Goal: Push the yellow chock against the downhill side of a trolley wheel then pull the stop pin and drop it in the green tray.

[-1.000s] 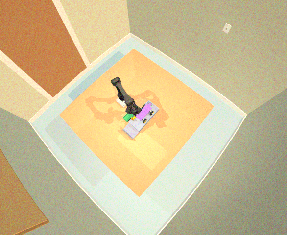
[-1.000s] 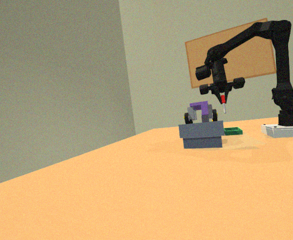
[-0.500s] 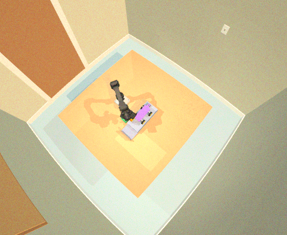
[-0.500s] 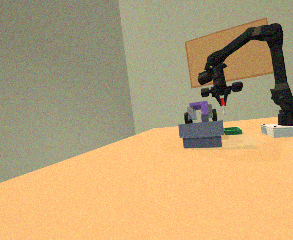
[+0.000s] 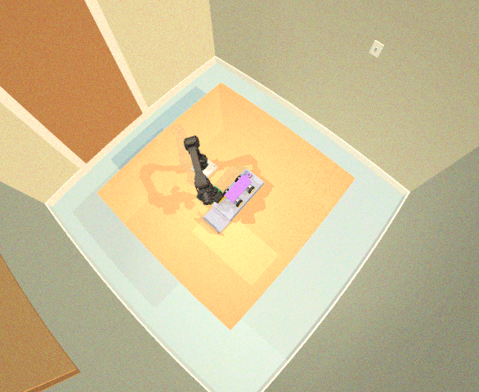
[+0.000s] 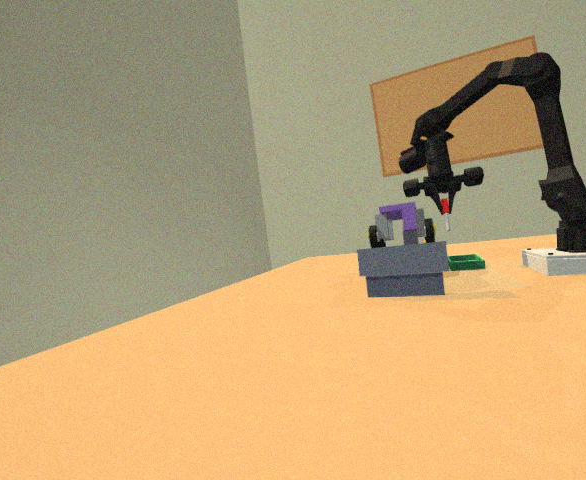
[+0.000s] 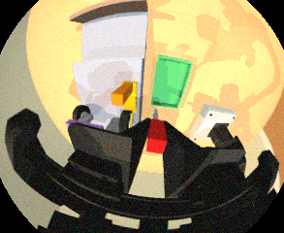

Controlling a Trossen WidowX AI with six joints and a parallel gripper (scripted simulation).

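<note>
Now: the red-headed stop pin right at my gripper tip. Also, from my gripper tip: yellow chock (50 mm ahead, 10 mm to the left, 50 mm below); grey ramp (110 mm ahead, 100 mm to the left, 90 mm below); trolley (110 mm ahead, 100 mm to the left, 20 mm below).
</note>
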